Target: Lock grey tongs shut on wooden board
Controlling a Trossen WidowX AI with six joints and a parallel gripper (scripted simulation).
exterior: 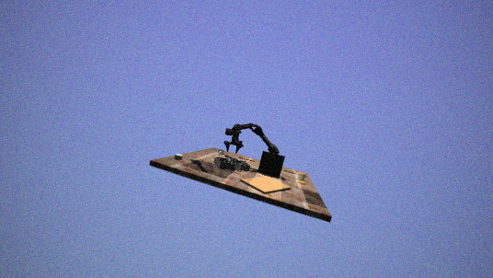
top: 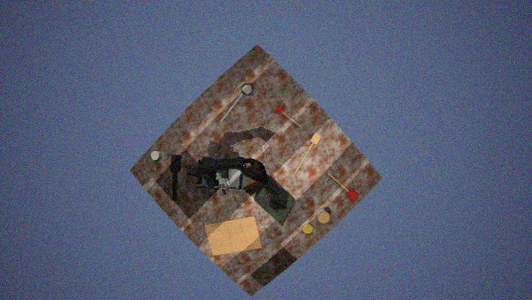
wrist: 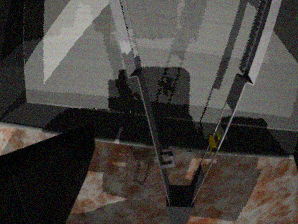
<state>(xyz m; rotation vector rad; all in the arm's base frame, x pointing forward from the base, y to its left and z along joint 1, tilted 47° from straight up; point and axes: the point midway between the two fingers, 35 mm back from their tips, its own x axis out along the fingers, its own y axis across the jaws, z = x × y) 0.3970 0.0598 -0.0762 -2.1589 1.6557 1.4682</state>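
Now: gripper tip 100 mm above the grey roasting tin, 30 mm past it and 20 mm to the right of it. Round my gripper tip: black spatula 260 mm to the left, 200 mm ahead, 120 mm below; then small white disc 400 mm ahead, 250 mm to the left, 110 mm below; then wooden board 380 mm behind, 290 mm to the left, 120 mm below.
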